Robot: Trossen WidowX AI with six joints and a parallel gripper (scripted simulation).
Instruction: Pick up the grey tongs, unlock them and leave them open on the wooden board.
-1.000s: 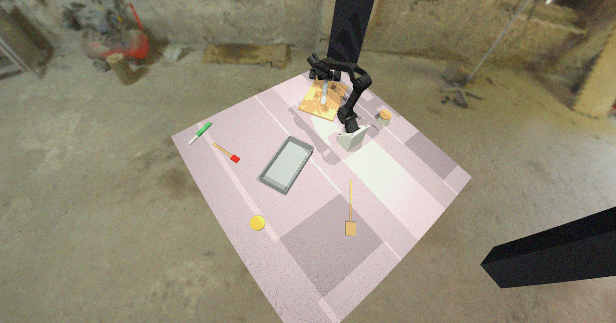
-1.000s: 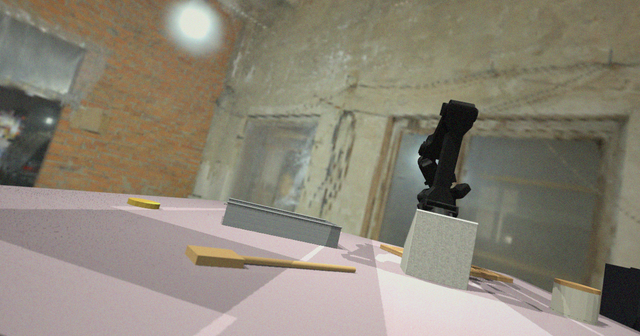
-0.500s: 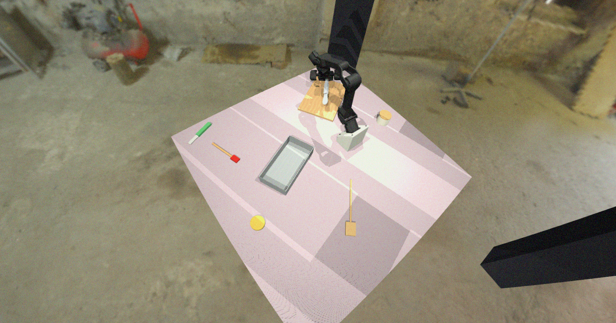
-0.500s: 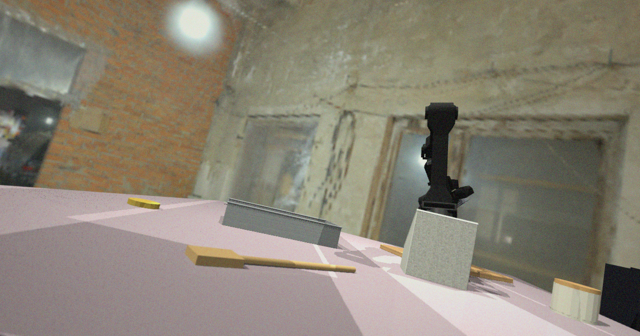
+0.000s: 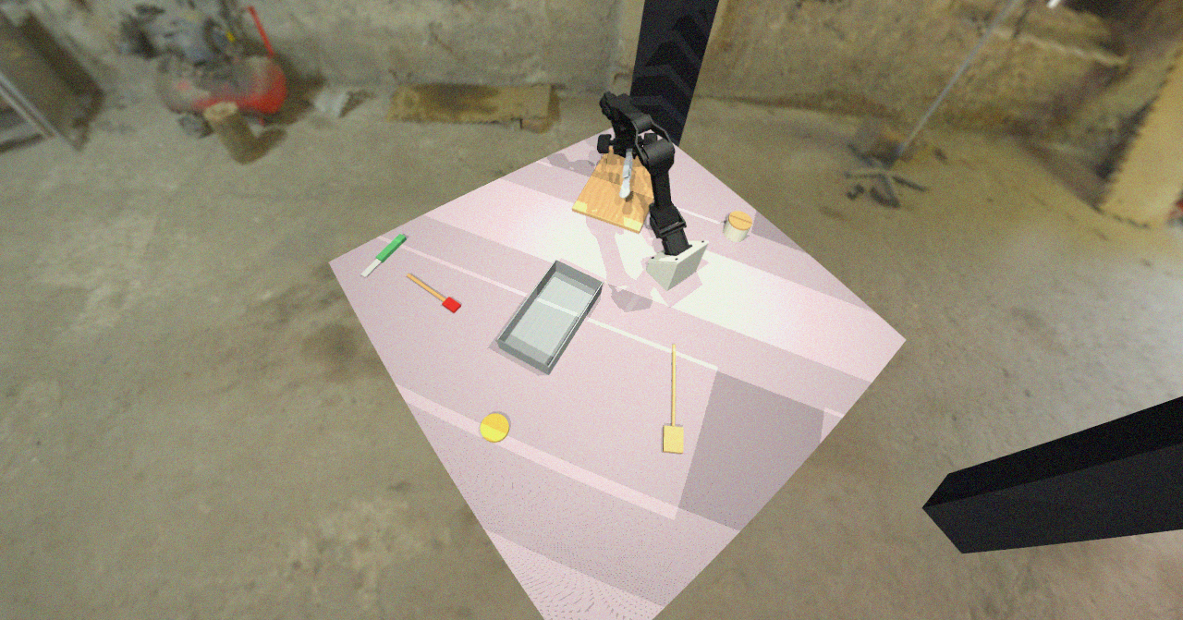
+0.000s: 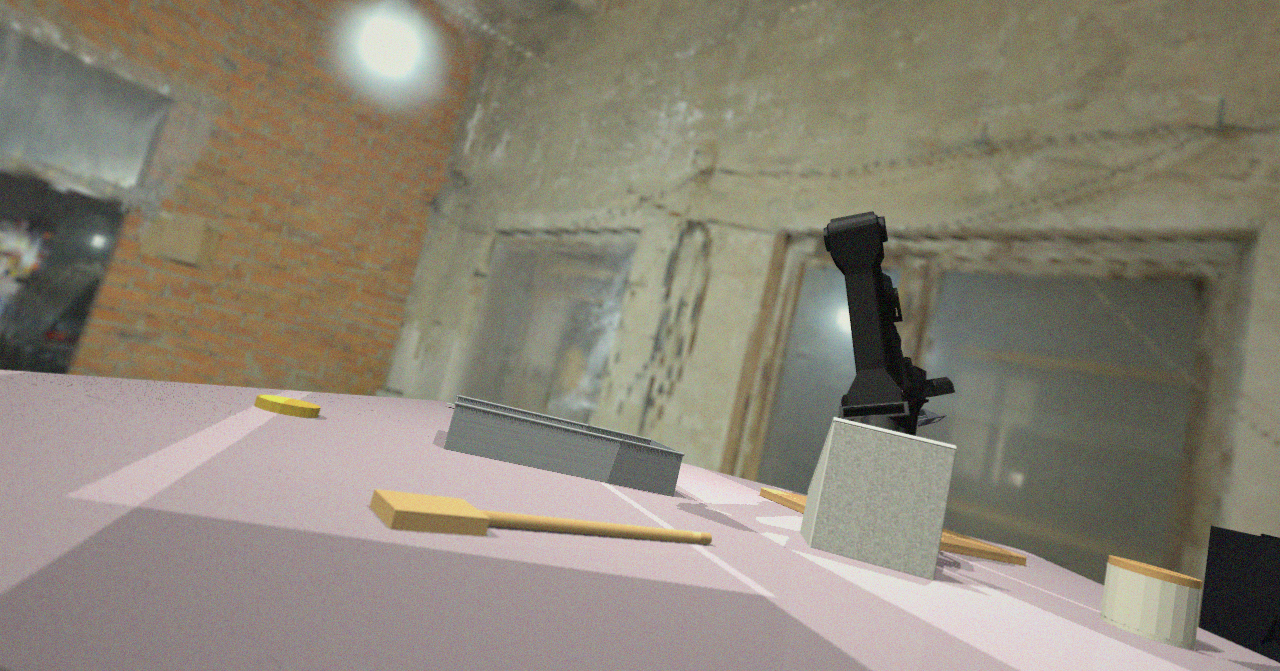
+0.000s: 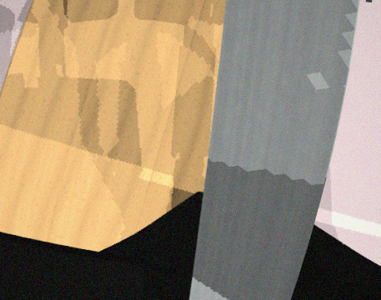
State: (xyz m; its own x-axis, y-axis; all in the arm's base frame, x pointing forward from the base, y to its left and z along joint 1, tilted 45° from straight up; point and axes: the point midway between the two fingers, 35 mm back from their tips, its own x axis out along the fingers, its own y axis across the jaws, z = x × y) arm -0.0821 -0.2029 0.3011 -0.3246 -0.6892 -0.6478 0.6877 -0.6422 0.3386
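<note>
Right now my gripper tip is 10 mm to the left of the wooden board and 140 mm above it. The rest, counted from my gripper tip: yellow disc (780 mm ahead, 500 mm to the left, 140 mm below); grey roasting tin (500 mm ahead, 310 mm to the left, 120 mm below); cream pot (200 mm behind, 350 mm to the left, 110 mm below).
</note>
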